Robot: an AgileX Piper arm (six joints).
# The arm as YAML. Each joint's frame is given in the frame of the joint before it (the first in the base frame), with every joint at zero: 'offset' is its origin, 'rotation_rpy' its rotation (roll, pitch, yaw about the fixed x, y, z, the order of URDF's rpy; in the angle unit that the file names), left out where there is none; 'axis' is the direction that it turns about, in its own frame. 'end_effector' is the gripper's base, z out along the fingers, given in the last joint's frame.
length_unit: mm
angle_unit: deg
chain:
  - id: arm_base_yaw
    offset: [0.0, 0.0, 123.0]
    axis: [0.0, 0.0, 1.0]
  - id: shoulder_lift
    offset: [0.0, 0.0, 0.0]
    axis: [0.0, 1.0, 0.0]
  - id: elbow
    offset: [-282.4, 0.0, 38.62]
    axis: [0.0, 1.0, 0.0]
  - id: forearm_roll
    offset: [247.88, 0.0, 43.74]
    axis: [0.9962, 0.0, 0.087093]
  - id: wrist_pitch
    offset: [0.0, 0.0, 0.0]
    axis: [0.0, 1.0, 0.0]
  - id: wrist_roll
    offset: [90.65, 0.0, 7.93]
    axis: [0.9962, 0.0, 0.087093]
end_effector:
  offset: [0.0, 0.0, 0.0]
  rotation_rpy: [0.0, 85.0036, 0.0]
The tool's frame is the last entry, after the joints.
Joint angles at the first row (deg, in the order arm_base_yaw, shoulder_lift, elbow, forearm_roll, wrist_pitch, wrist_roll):
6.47, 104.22, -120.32, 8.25, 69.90, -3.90
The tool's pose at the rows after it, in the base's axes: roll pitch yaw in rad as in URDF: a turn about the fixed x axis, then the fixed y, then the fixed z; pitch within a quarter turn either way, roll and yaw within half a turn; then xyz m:
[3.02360, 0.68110, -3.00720, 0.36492, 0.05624, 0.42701]
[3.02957, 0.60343, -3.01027, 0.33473, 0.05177, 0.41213]
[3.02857, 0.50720, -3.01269, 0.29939, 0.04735, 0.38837]
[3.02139, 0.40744, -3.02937, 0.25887, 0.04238, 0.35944]
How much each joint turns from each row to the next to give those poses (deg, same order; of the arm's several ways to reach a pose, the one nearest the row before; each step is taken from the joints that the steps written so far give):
0.52, -5.33, 7.74, -0.57, 0.00, 0.69
0.00, -6.64, 11.11, -0.52, -0.06, 0.29
0.00, -7.11, 12.61, -0.05, 0.00, 0.11
0.00, -7.56, 13.23, -0.01, -0.05, 0.86

